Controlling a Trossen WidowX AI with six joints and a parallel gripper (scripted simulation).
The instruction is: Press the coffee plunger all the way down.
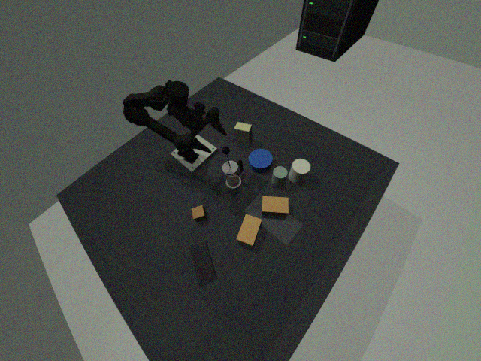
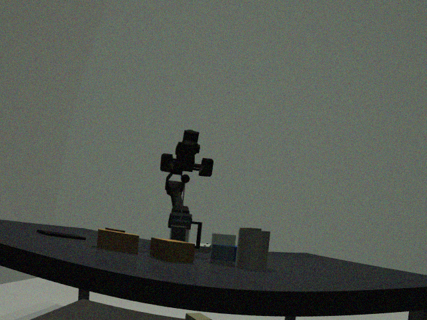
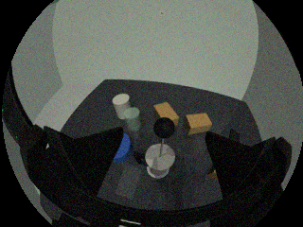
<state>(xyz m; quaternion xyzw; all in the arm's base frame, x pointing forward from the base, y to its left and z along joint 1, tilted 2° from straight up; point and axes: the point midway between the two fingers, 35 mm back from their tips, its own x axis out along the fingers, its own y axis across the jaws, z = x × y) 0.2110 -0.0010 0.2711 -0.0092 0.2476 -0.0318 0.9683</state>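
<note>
Right now my gripper tip is 30 mm short of the coffee press, 10 mm to the right of it and 150 mm above it. From my gripper tip the other things lie so: blue cylinder (100 mm ahead, 160 mm to the left, 250 mm below); then white cylinder (290 mm ahead, 170 mm to the left, 230 mm below); then green cylinder (220 mm ahead, 110 mm to the left, 230 mm below).
</note>
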